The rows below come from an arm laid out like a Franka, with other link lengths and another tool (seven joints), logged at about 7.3 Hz.
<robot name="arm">
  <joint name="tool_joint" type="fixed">
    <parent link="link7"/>
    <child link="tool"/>
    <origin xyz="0.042 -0.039 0.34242" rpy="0.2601 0 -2.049"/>
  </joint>
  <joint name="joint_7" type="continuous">
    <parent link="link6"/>
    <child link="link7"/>
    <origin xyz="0 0.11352 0" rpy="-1.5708 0 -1.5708"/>
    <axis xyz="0 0 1"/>
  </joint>
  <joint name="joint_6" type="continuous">
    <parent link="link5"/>
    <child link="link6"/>
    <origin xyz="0 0 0" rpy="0 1.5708 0"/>
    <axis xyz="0 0 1"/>
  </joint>
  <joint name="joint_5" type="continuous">
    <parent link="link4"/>
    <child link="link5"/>
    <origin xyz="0.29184 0.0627 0" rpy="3.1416 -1.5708 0"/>
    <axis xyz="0 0 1"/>
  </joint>
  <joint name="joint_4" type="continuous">
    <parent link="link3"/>
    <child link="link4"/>
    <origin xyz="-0.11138 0 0" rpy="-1.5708 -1.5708 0"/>
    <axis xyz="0 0 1"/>
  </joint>
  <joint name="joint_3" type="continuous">
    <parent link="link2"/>
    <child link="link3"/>
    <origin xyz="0 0.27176 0" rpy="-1.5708 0 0"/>
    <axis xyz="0 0 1"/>
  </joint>
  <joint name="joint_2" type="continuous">
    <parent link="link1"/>
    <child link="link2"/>
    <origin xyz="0 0 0" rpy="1.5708 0 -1.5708"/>
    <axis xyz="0 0 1"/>
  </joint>
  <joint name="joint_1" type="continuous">
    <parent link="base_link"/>
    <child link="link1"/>
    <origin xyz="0 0 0.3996" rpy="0 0 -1.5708"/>
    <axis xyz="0 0 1"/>
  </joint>
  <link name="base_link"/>
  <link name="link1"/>
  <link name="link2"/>
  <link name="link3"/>
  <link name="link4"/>
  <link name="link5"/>
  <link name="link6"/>
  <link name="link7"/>
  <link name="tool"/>
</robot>
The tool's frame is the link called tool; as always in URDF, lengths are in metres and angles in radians. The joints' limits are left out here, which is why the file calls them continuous.
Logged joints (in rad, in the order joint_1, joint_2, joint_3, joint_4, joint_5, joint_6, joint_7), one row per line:
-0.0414, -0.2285, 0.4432, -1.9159, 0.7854, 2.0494, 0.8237
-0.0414, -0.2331, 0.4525, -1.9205, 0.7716, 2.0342, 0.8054
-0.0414, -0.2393, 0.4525, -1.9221, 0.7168, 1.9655, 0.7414
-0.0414, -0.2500, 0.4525, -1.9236, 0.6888, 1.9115, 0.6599
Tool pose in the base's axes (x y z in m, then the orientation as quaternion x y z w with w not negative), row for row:
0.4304, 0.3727, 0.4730, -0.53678, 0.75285, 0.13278, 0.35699
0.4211, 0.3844, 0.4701, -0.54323, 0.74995, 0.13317, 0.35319
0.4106, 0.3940, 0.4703, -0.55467, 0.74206, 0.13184, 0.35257
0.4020, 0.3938, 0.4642, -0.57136, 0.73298, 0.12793, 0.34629
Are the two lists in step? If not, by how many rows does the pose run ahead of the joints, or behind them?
The pose runs 2 rows behind the joints: the pose in row i belongs to the joints in row i - 2.
